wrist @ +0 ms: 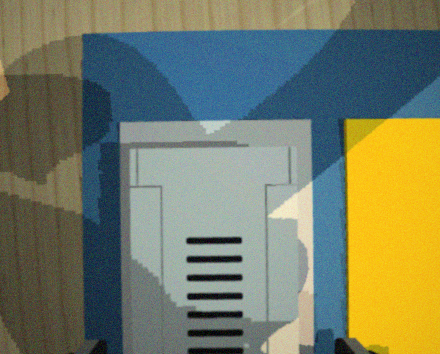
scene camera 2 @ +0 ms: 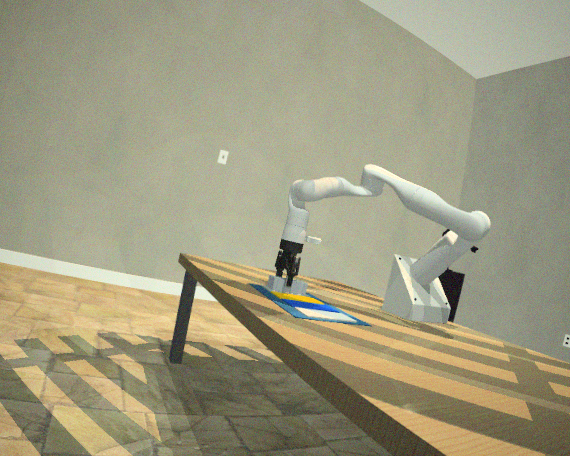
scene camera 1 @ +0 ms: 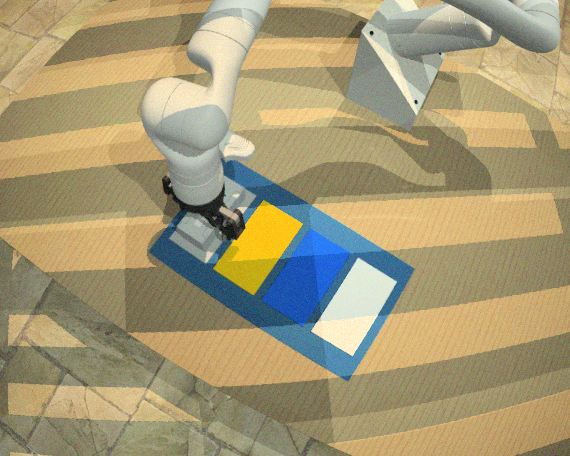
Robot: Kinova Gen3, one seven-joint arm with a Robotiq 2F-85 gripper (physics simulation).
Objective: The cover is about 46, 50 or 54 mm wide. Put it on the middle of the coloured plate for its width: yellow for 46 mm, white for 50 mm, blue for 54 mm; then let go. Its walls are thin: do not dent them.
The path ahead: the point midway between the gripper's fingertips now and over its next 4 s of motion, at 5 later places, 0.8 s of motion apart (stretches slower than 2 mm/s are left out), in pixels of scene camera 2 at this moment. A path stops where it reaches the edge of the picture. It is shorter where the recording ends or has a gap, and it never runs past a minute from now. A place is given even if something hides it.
The gripper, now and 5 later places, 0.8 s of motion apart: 282,284; 282,285; 282,286; 281,287; 281,287; 287,267
